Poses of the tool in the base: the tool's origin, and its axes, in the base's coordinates. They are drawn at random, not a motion.
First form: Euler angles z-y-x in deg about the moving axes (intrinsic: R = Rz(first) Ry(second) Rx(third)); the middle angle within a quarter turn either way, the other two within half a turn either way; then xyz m.
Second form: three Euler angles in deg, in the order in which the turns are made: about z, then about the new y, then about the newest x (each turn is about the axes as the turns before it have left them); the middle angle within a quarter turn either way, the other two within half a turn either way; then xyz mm. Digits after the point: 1 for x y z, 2 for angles.
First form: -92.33 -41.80 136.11 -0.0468 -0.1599 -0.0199
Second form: -92.33 -41.80 136.11 -46.8 -159.9 -19.9
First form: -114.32 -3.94 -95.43 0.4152 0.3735 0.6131
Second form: -114.32 -3.94 -95.43 415.2 373.5 613.1
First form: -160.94 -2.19 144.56 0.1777 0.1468 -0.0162
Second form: -160.94 -2.19 144.56 177.7 146.8 -16.2
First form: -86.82 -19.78 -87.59 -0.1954 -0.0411 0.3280
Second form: -86.82 -19.78 -87.59 -195.4 -41.1 328.0
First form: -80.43 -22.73 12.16 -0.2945 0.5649 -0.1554
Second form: -80.43 -22.73 12.16 -294.5 564.9 -155.4
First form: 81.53 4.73 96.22 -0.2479 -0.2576 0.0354
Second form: 81.53 4.73 96.22 -247.9 -257.6 35.4
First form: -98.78 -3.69 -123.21 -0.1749 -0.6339 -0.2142
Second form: -98.78 -3.69 -123.21 -174.9 -633.9 -214.2
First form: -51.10 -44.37 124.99 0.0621 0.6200 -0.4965
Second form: -51.10 -44.37 124.99 62.1 620.0 -496.5
